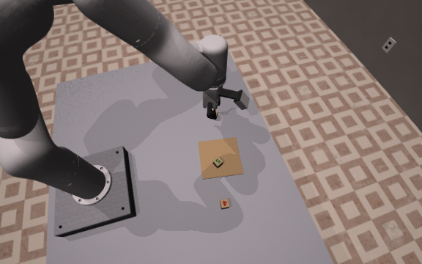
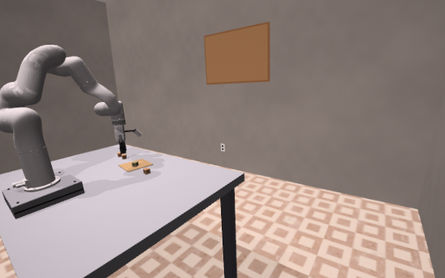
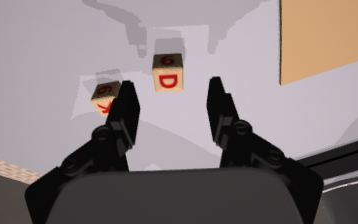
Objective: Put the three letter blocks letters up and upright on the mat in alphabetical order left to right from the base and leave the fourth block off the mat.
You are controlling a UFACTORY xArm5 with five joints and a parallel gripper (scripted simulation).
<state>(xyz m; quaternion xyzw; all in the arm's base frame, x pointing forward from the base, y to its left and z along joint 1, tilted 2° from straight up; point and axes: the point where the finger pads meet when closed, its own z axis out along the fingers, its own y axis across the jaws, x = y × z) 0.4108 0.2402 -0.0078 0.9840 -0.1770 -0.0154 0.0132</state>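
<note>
The wooden letter block lies 5 cm below my hand. The rest, counted from my hand: tan mat: 17 cm to the right, 6 cm below.
</note>
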